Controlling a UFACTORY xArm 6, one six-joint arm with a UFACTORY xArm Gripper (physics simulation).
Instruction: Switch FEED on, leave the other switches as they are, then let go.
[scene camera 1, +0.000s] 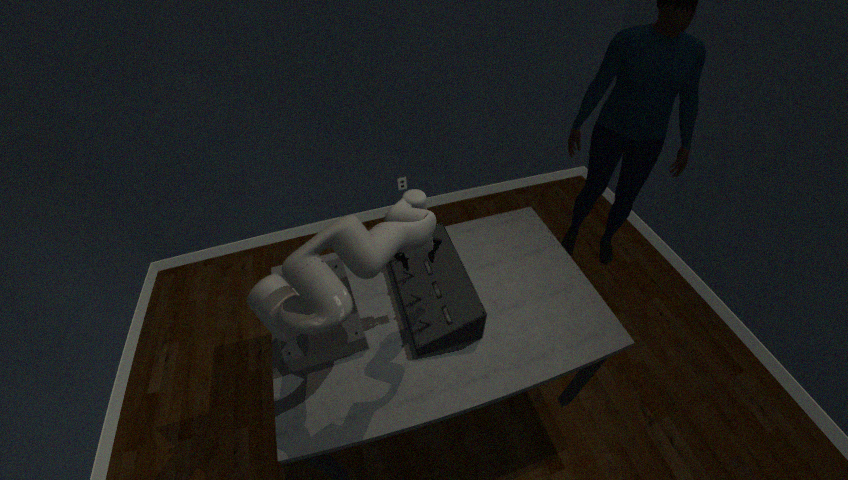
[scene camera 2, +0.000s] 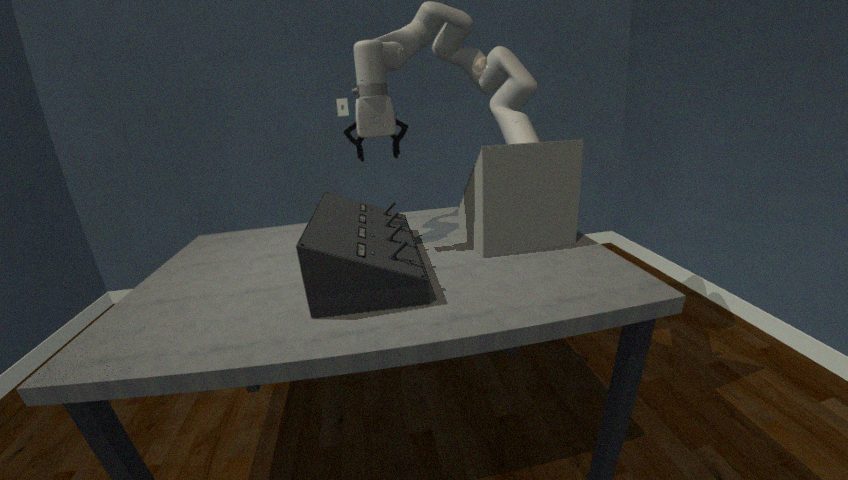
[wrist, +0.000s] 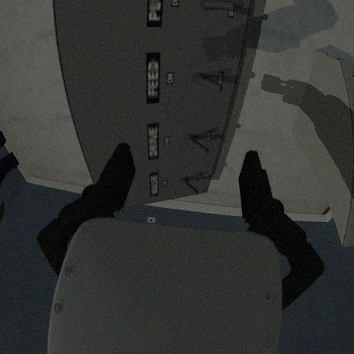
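Seen in the pictures: gripper, fingertip midpoint: (scene camera 1: 418, 264) (scene camera 2: 379, 159) (wrist: 186, 159); arm's base, origin of the base link: (scene camera 2: 533, 168).
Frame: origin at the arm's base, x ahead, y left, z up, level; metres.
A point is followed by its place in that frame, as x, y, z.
A dark sloped switch panel (scene camera 1: 462, 291) @[0.580, -0.123, -0.068] (scene camera 2: 333, 220) @[0.586, 0.027, -0.072] (wrist: 105, 85) @[0.571, -0.058, -0.075] stands on the table. The FEED label (wrist: 153, 78) @[0.505, -0.054, -0.102] shows in the wrist view, with a small ON mark (wrist: 170, 77) @[0.481, -0.052, -0.113] beside it. The FEED lever (wrist: 214, 78) @[0.413, -0.044, -0.142] (scene camera 2: 395, 233) @[0.437, 0.079, -0.113] stands second from the panel end nearest scene camera 2; its on or off position is hard to tell in the dim light. The PUMP label (wrist: 154, 12) @[0.496, -0.154, -0.102] is partly cut off at the top. My gripper (scene camera 1: 419, 264) @[0.445, -0.041, 0.062] (scene camera 2: 378, 157) @[0.445, -0.041, 0.062] (wrist: 186, 159) @[0.445, -0.041, 0.062] is open and empty, high above the panel and apart from all levers.
Two more levers (wrist: 201, 140) @[0.430, 0.084, -0.141] (wrist: 196, 181) @[0.435, 0.211, -0.146] stand towards the outlet wall, their labels blurred. The robot's pale base block (scene camera 2: 529, 202) @[0.063, 0.087, -0.076] stands on the table (scene camera 1: 535, 297) @[0.904, -0.181, -0.220] (scene camera 2: 196, 327) @[0.917, 0.198, -0.220], at the panel's low side. A person (scene camera 1: 642, 89) stands beyond the table's far edge.
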